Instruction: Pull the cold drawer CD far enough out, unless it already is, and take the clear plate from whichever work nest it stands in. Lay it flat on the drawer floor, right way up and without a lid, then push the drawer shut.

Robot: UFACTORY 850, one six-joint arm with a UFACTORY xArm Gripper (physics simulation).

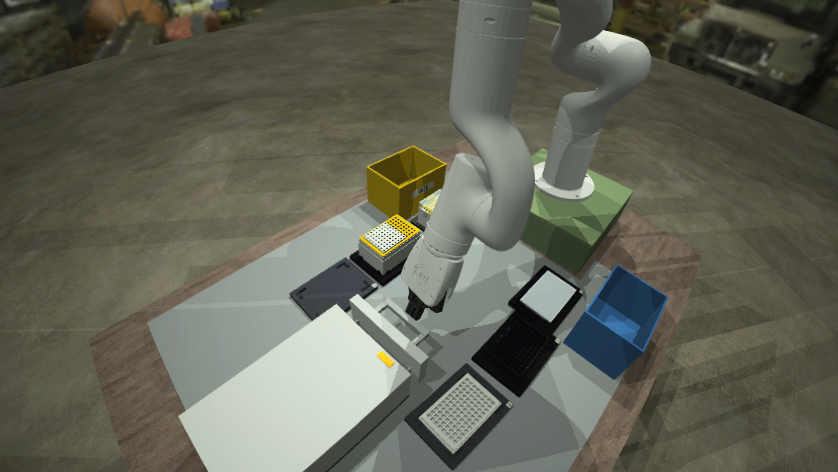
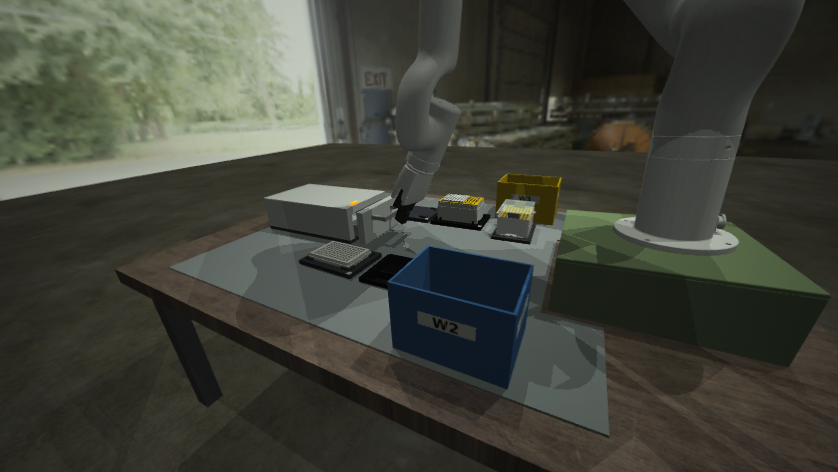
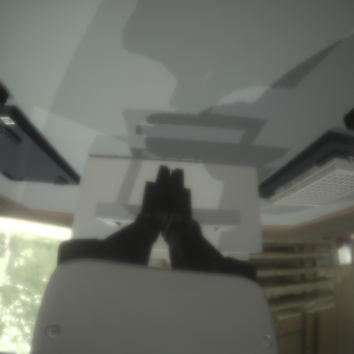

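Note:
My gripper [image 1: 416,316] [image 2: 401,221] [image 3: 166,180] is shut and empty, with its fingertips at the drawer handle [image 2: 384,216] [image 3: 215,217]. The pale drawer front [image 1: 387,335] [image 2: 368,226] [image 3: 237,185] stands a small gap out from the white cabinet [image 1: 293,395] [image 2: 310,202]. The drawer floor is hidden. A pale 96-well plate [image 1: 460,413] [image 2: 338,254] [image 3: 320,186] sits in a dark nest at the near side. A dark gridded piece [image 1: 518,345] [image 2: 387,270] lies in the black nest beside it. I cannot tell surely whether this is the clear plate.
A flat pale piece [image 1: 549,294] lies in another black nest. An empty dark nest [image 1: 334,286] lies beside the drawer. Tip boxes [image 1: 388,241] [image 2: 460,208] [image 2: 515,218], a yellow bin [image 1: 389,190] [image 2: 545,202] and a blue bin [image 1: 604,345] [image 2: 448,340] stand around the work area.

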